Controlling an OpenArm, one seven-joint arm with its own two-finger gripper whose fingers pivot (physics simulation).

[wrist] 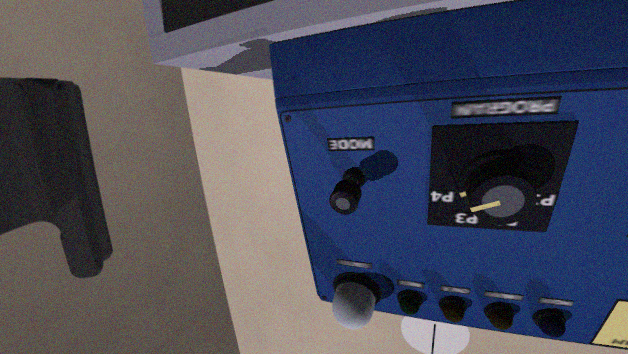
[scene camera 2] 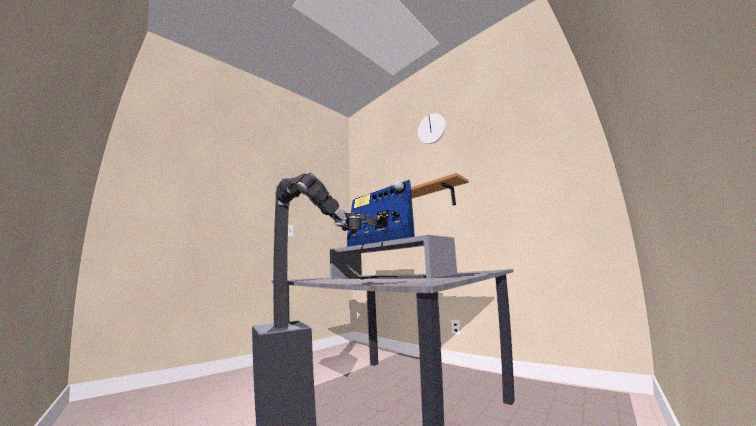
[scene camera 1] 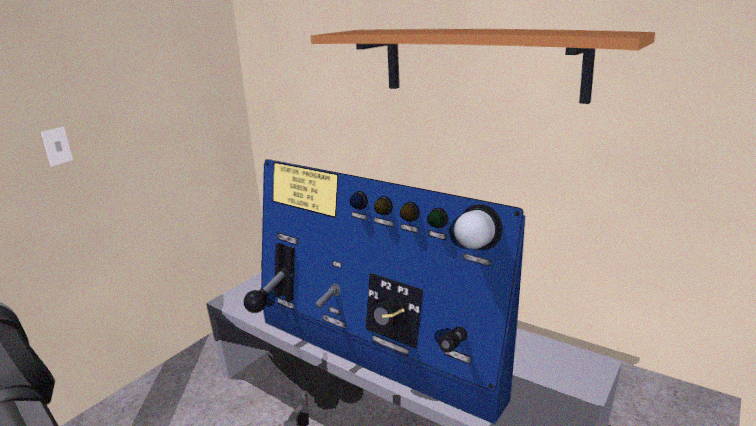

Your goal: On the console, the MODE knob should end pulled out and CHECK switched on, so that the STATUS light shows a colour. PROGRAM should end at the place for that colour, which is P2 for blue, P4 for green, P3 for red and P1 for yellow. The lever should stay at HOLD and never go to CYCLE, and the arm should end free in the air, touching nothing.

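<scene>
The blue console [scene camera 1: 312, 240] [scene camera 2: 370, 232] [wrist: 390, 260] faces the arm. The MODE knob [scene camera 1: 452, 338] [wrist: 346, 195] has a short stem showing behind its head. The CHECK toggle [scene camera 1: 328, 295] slants down to OFF. The PROGRAM dial [scene camera 1: 381, 315] [wrist: 503, 201] has its pointer towards P4 in scene camera 1. The lever [scene camera 1: 255, 300] is down at HOLD. The STATUS light [scene camera 1: 474, 229] [wrist: 353, 304] is whitish, with no colour. My gripper [scene camera 2: 373, 220] is open and holds nothing, in front of the console; one dark finger [wrist: 82, 250] shows at the wrist view's left.
The console stands on a grey riser [scene camera 1: 571, 365] [scene camera 2: 440, 256] on the table [scene camera 2: 460, 280]. A yellow card [scene camera 1: 305, 189] [scene camera 2: 361, 201] and several small dark lamps are on its upper part. A wooden shelf [scene camera 1: 481, 38] [scene camera 2: 439, 185] hangs on the wall above.
</scene>
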